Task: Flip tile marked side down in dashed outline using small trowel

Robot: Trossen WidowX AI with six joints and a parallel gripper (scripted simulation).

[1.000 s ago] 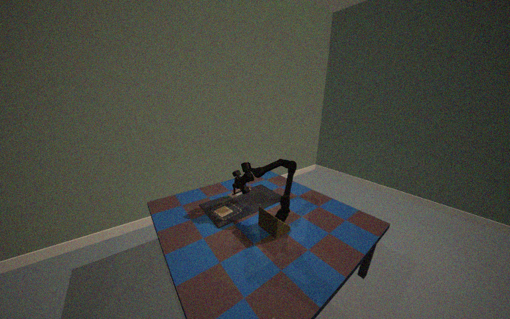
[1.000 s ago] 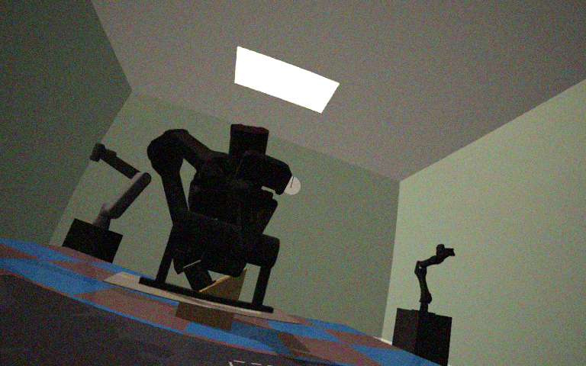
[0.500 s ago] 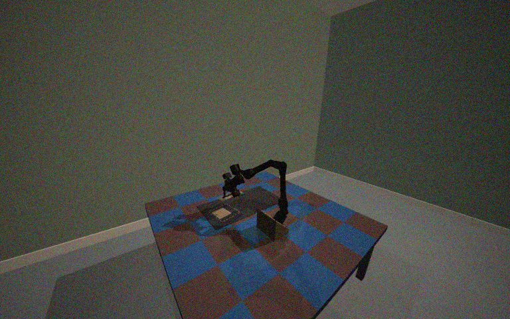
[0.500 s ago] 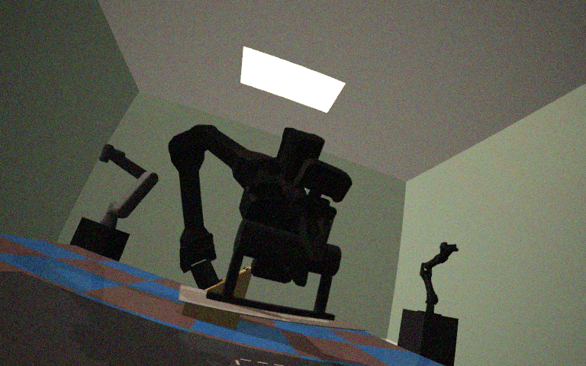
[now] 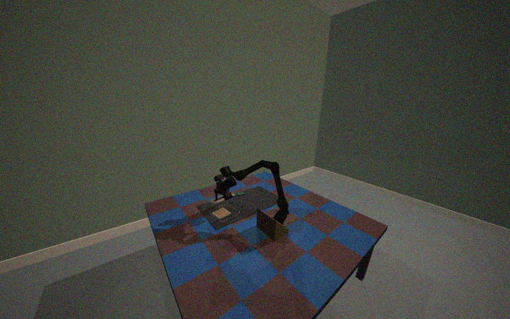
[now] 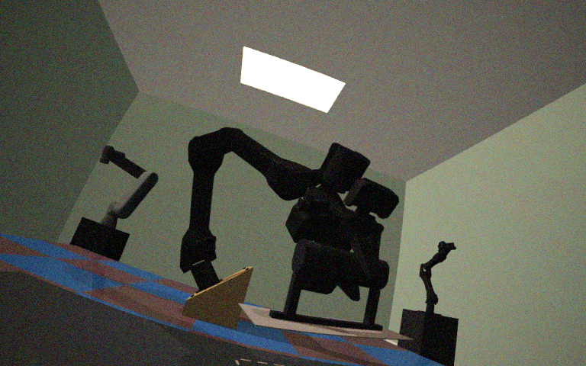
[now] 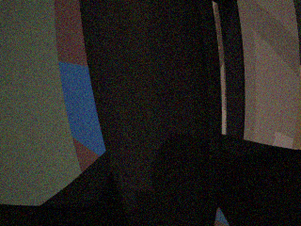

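Right now the thin green stick is 110 mm ahead of my gripper tip, 200 mm to the right of it and 140 mm below it. From my gripper tip the other things lie so: dark mat 30 mm behind, 190 mm to the right, 160 mm below; then tile 80 mm behind, 10 mm to the left, 140 mm below.
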